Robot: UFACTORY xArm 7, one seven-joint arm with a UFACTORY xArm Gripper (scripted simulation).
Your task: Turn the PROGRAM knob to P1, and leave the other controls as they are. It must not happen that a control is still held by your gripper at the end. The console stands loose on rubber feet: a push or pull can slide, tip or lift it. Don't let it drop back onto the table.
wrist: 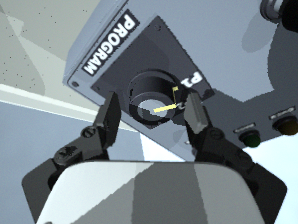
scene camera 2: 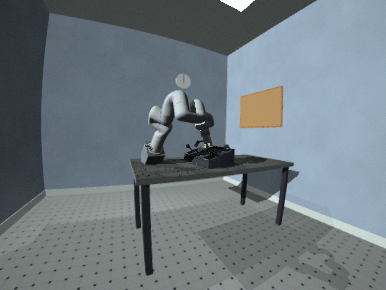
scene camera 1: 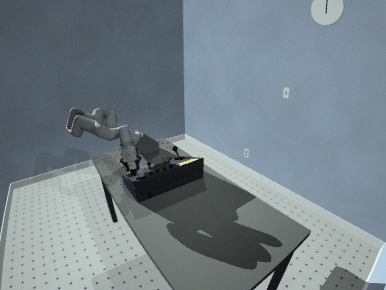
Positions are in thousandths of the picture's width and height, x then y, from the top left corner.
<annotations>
dark console: wrist 790,279; scene camera 2 574,543; scene camera 1 457,595
</annotations>
